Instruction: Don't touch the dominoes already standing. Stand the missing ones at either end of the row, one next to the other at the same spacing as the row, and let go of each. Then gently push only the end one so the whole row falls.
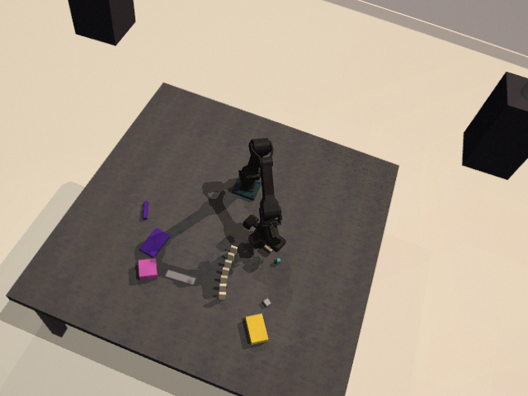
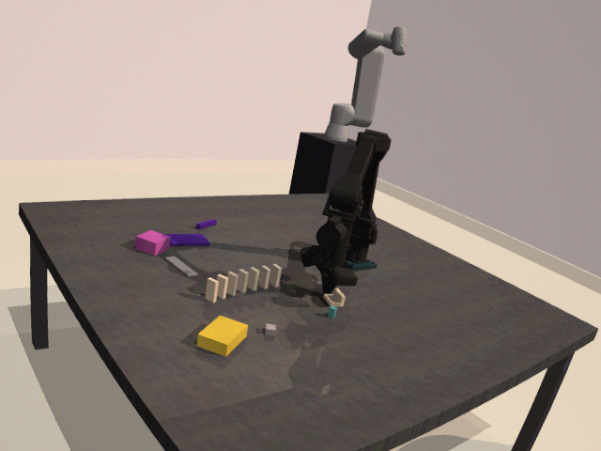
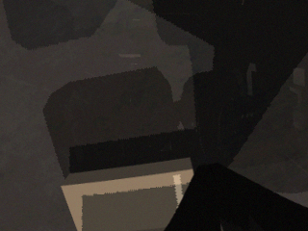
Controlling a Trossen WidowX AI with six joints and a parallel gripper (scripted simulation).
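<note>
Right now my gripper tip is 7 cm short of the teal cube, 9 cm to the right of it and 1 cm below it. Also, from my gripper tip: yellow block 37 cm ahead, 9 cm to the left, 1 cm above; then small grey cube 25 cm ahead, 10 cm to the left, 1 cm above; then grey strip 27 cm ahead, 26 cm to the right.
</note>
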